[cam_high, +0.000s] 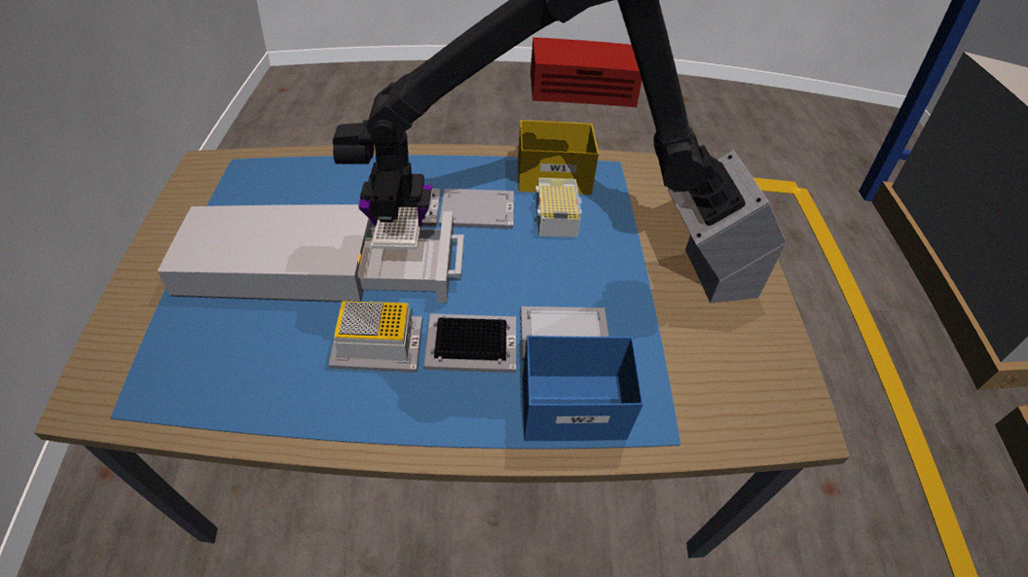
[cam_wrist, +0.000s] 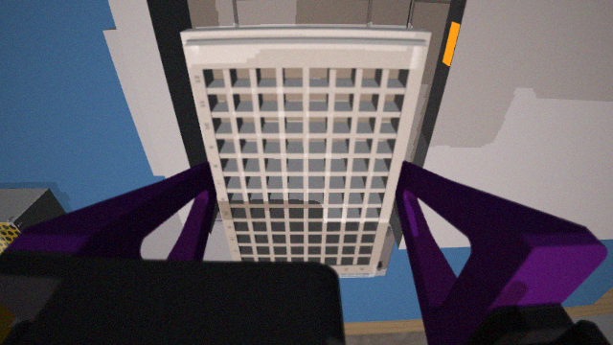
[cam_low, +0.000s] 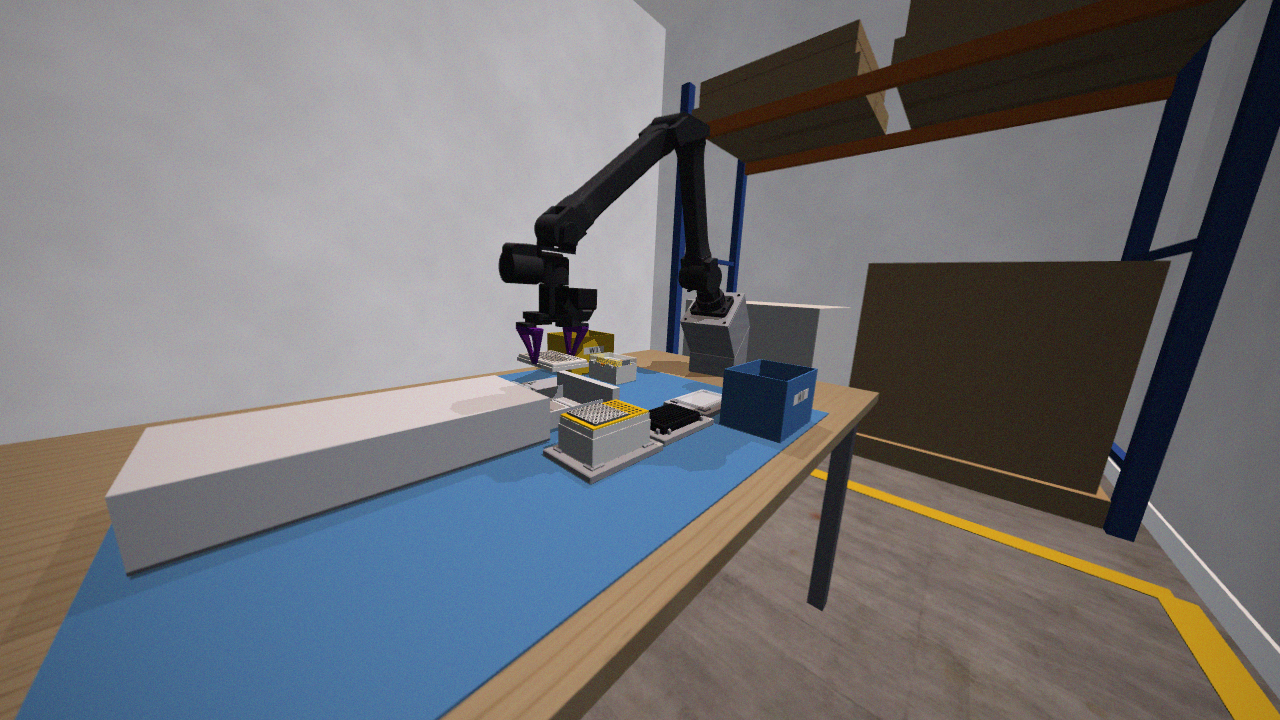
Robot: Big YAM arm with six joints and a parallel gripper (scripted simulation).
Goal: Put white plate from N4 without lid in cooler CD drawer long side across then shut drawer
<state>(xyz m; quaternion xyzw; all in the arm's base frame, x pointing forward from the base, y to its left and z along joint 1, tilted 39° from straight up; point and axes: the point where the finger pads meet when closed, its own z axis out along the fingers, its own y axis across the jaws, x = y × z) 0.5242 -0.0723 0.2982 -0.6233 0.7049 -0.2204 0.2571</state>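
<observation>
My gripper is now 100 mm above the drawer, 40 mm short of it and 10 mm to the left of it. From my hand the other things lie so: cooler CD (160 mm ahead, 100 mm below, 20 mm to the right); then black plate (200 mm to the left, 120 mm behind, 110 mm below); then yellow-topped tip box (180 mm to the left, 70 mm below, 40 mm ahead).
</observation>
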